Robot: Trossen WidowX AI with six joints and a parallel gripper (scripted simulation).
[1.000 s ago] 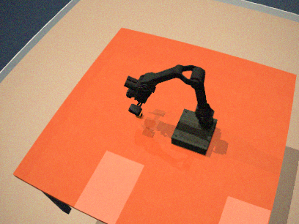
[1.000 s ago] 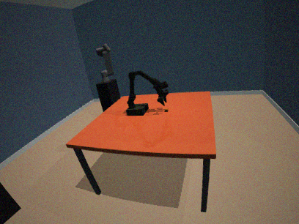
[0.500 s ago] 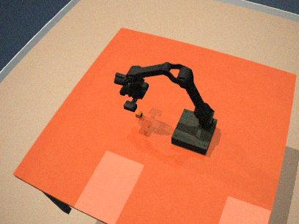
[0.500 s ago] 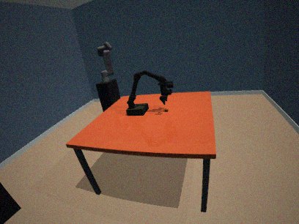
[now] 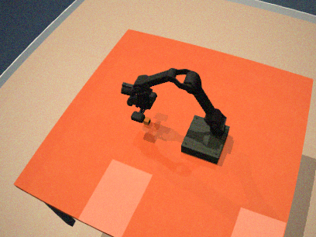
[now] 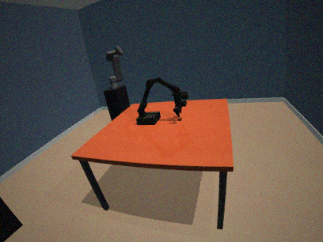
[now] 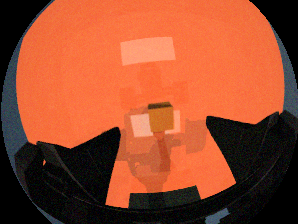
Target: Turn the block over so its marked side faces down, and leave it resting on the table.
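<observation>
Now: the orange block 4 cm below my gripper tip and 1 cm behind it.
</observation>
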